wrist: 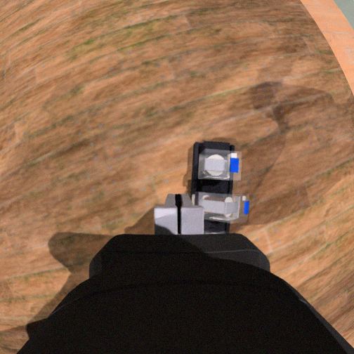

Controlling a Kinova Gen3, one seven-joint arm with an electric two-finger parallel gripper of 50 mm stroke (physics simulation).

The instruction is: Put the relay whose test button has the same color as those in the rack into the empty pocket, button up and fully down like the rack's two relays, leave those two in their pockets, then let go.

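Observation:
The black rack [195, 170] stands right of the gripper in the wrist view. A clear relay with a blue button [215, 164] sits in its upper pocket, button up. Another clear relay with a blue button [220, 206] is at the middle pocket; it reaches farther right past the rack's edge and looks tilted and higher than the upper one. The rack's lower end is mostly hidden by the gripper, so its pocket cannot be judged. My gripper [177, 207] is shut and empty, just left of the middle relay; from this view I cannot tell whether they touch.
The rack stands on a brown wood-grain table top [100, 125]. Its lighter orange edge [337, 37] curves through the upper right corner. Shadows of the arm fall on the wood at the left and the upper right.

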